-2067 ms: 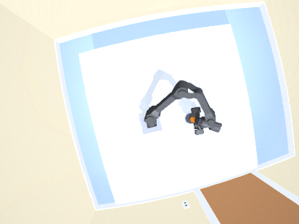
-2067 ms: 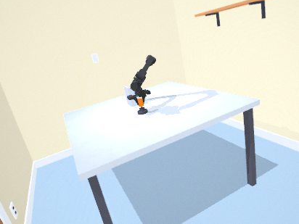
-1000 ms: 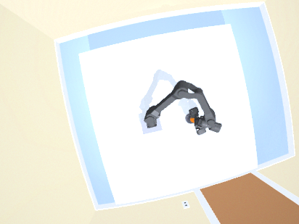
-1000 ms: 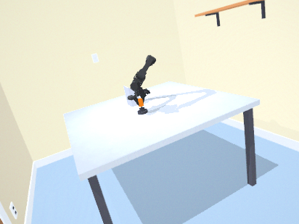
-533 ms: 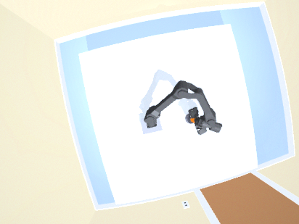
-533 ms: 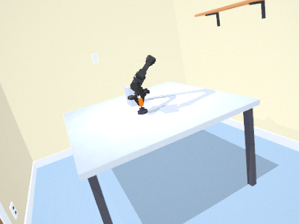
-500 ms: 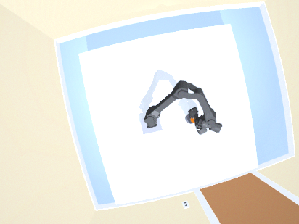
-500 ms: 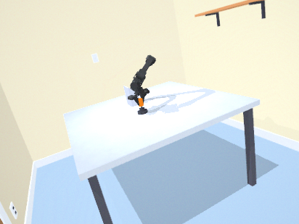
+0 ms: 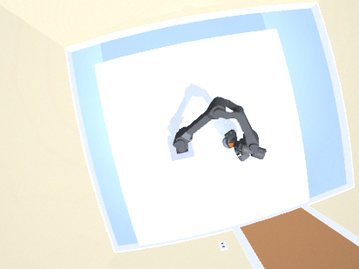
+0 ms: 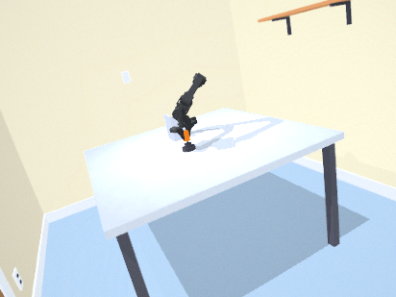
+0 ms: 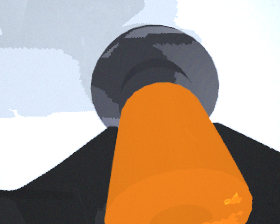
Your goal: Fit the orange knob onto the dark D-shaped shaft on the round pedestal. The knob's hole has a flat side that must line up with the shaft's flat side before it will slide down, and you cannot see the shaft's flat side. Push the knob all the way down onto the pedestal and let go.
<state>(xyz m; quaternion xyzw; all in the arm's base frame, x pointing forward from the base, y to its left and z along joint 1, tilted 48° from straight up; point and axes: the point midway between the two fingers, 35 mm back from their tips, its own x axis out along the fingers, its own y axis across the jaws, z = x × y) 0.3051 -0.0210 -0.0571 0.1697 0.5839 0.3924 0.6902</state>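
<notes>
The orange knob lies 20 mm above my gripper tip. Round my gripper tip: pedestal: 40 mm below.
</notes>
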